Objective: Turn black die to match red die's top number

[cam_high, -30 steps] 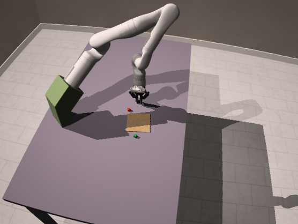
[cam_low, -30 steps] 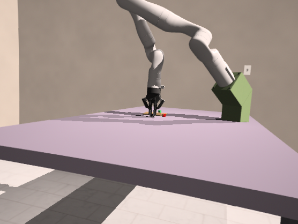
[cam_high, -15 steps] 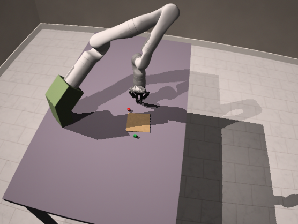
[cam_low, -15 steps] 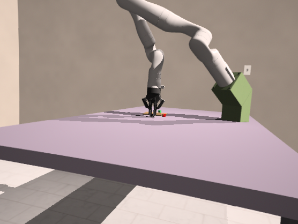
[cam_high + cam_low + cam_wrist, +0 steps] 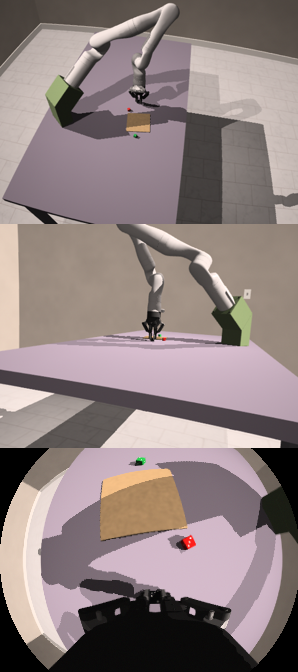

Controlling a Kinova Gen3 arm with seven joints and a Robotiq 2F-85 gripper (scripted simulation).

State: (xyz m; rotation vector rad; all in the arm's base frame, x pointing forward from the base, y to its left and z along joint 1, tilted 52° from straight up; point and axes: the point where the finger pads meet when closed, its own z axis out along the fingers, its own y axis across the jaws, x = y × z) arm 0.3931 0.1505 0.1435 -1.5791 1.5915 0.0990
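Right now my hand is 15 cm to the left of the tan mat, 6 cm short of it and 2 cm above it. From my hand the other things lie so: black die: 1 cm below; green die: 26 cm to the right, 8 cm ahead, 2 cm below; red die: 9 cm to the right, 3 cm behind, 2 cm below.
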